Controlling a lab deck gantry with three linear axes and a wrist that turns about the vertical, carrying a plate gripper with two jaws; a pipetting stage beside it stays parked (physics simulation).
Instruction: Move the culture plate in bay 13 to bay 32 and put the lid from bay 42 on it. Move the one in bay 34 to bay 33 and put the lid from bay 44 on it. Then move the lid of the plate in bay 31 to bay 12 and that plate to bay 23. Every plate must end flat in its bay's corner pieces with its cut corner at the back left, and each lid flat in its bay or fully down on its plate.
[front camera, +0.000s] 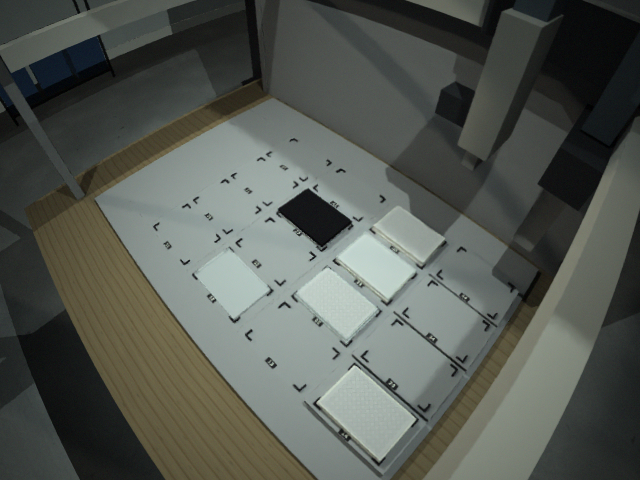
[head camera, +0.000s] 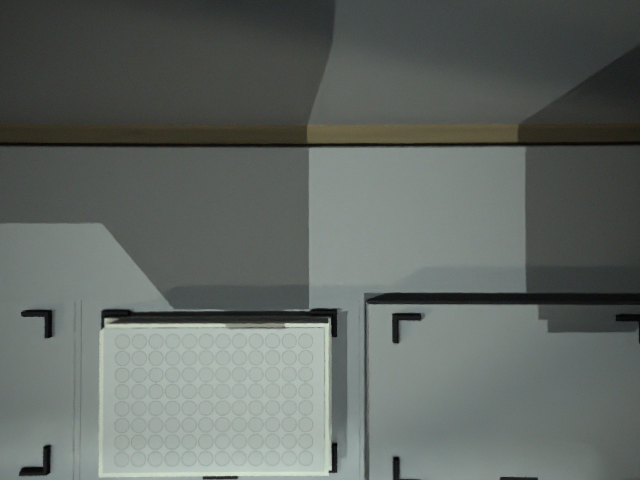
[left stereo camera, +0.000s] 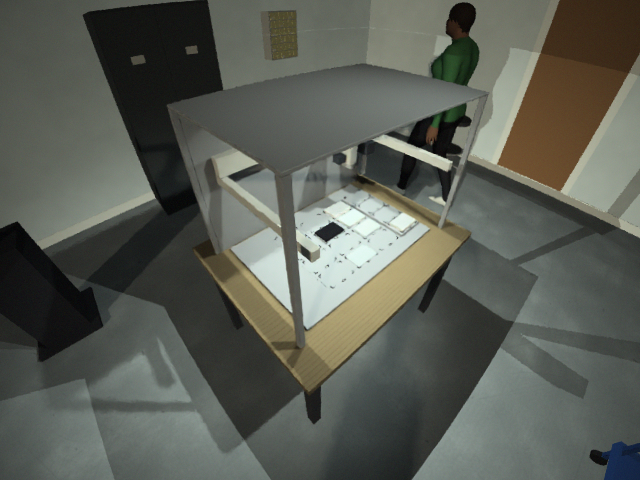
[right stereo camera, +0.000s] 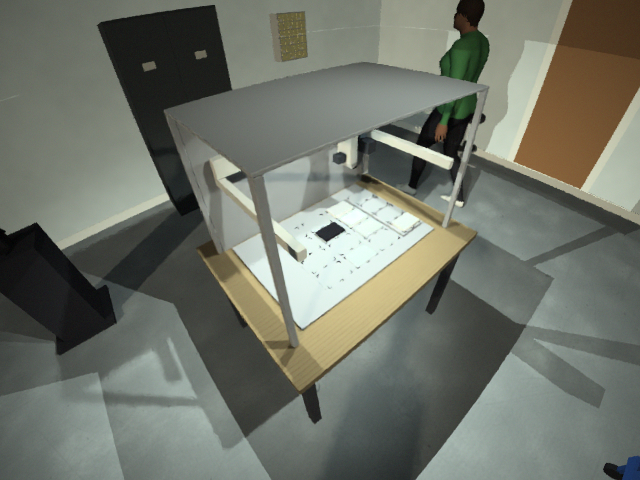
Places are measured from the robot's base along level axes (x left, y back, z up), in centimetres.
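Pixels of known places: gripper, fingertip midpoint: (front camera: 530, 229) (left stereo camera: 356, 171) (right stereo camera: 359, 170); robot's base at its link origin: (front camera: 155, 227) (left stereo camera: 332, 287) (right stereo camera: 329, 288).
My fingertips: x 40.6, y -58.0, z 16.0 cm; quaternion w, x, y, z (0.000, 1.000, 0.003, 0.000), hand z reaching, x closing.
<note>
For each thing: its middle in the pictures, then the offset to it from my fingertips.
- plate with a black lid, body centre: (front camera: 314, 215) (right stereo camera: 330, 231) (left stereo camera: 329, 231) dx -14.9, dy +35.2, dz -14.8 cm
- smooth pale lid at the middle of its body: (front camera: 376, 264) (right stereo camera: 353, 217) (left stereo camera: 351, 217) dx -14.9, dy +18.8, dz -14.8 cm
- lidless plate with the well pattern, body centre: (front camera: 336, 302) (right stereo camera: 368, 227) (left stereo camera: 366, 228) dx -25.6, dy +18.8, dz -15.3 cm
- welled plate at the middle of its body: (head camera: 217, 394) (front camera: 409, 234) (right stereo camera: 339, 209) (left stereo camera: 337, 209) dx -4.2, dy +18.8, dz -15.3 cm
The plate with a black lid (front camera: 314, 217) (left stereo camera: 329, 231) (right stereo camera: 329, 231) lies flat in bay 32. The plate under a smooth pale lid (front camera: 375, 264) (left stereo camera: 350, 217) lies in bay 33. The lidless plate with the well pattern (front camera: 337, 304) (left stereo camera: 366, 227) lies in bay 23. A pale lid (front camera: 232, 282) (left stereo camera: 360, 255) lies flat in bay 12. Bays 13, 31, 34, 42 and 44 hold nothing. My gripper (front camera: 535, 224) is raised at the back right in the front view, away from the plates. One jaw shows with nothing against it, the other is hidden; it looks open. Cut corners are too small to tell.
Another welled plate (head camera: 214, 400) (front camera: 408, 235) stands in bay 43, and one (front camera: 367, 413) (left stereo camera: 402, 222) in bay 14. The parked pipetting stage (front camera: 506, 82) hangs left of my gripper. The back wall (front camera: 361, 103) rises behind the deck. A person (left stereo camera: 454, 62) stands behind the table.
</note>
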